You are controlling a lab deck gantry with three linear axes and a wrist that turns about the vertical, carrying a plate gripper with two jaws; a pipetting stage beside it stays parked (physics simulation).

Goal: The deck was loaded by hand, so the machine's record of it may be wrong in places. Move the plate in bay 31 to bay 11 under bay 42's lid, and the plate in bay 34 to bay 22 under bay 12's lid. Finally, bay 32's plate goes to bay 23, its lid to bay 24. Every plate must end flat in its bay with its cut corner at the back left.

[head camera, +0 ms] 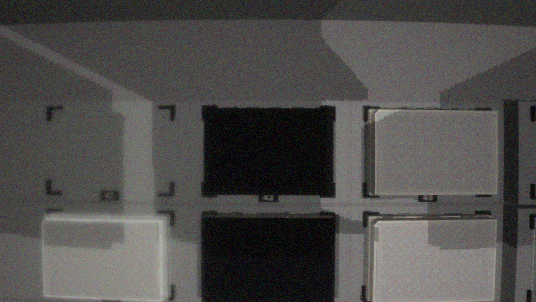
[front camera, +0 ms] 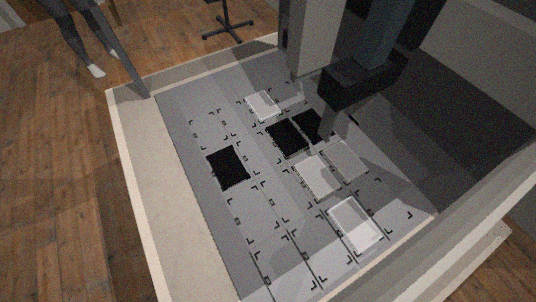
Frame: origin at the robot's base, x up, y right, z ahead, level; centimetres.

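Where they show: gripper, fingertip midpoint: [front camera: 339,128]; robot's base, link origin: [front camera: 189,122].
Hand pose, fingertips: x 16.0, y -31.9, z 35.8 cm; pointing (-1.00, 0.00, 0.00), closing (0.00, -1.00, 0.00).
Each offset is from my fingertips to the top centre of the thing. "*": to the spot under its first point.
A pale plate {dx -14.6, dy +6.2, dz -29.4 cm} [front camera: 262,105] [head camera: 102,260] lies in bay 31. A clear-rimmed pale plate {dx -13.1, dy +6.2, dz +19.8 cm} [front camera: 356,227] lies in bay 34. A black item {dx -14.3, dy +6.2, dz -13.0 cm} [front camera: 286,137] [head camera: 268,260] fills bay 32; its layers cannot be told apart. A flat black item {dx -15.2, dy -4.5, dz -13.0 cm} [front camera: 306,121] [head camera: 268,150] lies in bay 42, partly behind a jaw in the front view. Another black item {dx -15.2, dy +27.6, dz -13.0 cm} [front camera: 228,167] lies in bay 12. My gripper [front camera: 327,134] is over the bay 42 area in the front view. One grey jaw shows; the jaw gap is hidden. Bays 11, 22, 23 and 24 show bare corner marks.
A pale plate {dx -14.6, dy +6.2, dz +3.4 cm} [front camera: 316,177] [head camera: 435,260] lies in bay 33, and a greyer plate {dx -14.6, dy -4.5, dz +3.4 cm} [front camera: 346,159] [head camera: 436,152] lies in bay 43. A pale vertical column [front camera: 316,37] stands behind the gripper's dark carriage [front camera: 360,80]. A raised pale rim {* dx -17.0, dy +55.7, dz -16.9 cm} [front camera: 135,200] edges the deck.
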